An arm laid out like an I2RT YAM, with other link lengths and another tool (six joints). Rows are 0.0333 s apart.
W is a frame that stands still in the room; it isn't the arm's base.
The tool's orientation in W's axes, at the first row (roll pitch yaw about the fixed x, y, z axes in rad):
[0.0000, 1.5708, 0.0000]
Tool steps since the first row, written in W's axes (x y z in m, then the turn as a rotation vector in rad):
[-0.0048, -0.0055, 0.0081, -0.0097, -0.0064, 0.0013]
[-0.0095, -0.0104, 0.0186, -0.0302, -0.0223, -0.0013]
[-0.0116, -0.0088, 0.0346, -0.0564, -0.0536, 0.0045]
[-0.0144, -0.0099, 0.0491, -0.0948, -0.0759, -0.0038]
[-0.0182, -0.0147, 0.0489, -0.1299, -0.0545, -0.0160]
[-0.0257, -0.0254, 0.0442, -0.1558, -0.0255, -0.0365]
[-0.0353, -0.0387, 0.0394, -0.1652, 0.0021, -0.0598]
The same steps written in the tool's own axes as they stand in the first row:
[-0.0081, -0.0055, -0.0048, -0.0013, -0.0064, -0.0097]
[-0.0186, -0.0104, -0.0095, 0.0013, -0.0223, -0.0302]
[-0.0346, -0.0088, -0.0116, -0.0045, -0.0536, -0.0564]
[-0.0491, -0.0099, -0.0144, 0.0038, -0.0759, -0.0948]
[-0.0489, -0.0147, -0.0182, 0.0160, -0.0545, -0.1299]
[-0.0442, -0.0254, -0.0257, 0.0365, -0.0255, -0.1558]
[-0.0394, -0.0387, -0.0353, 0.0598, 0.0021, -0.1652]

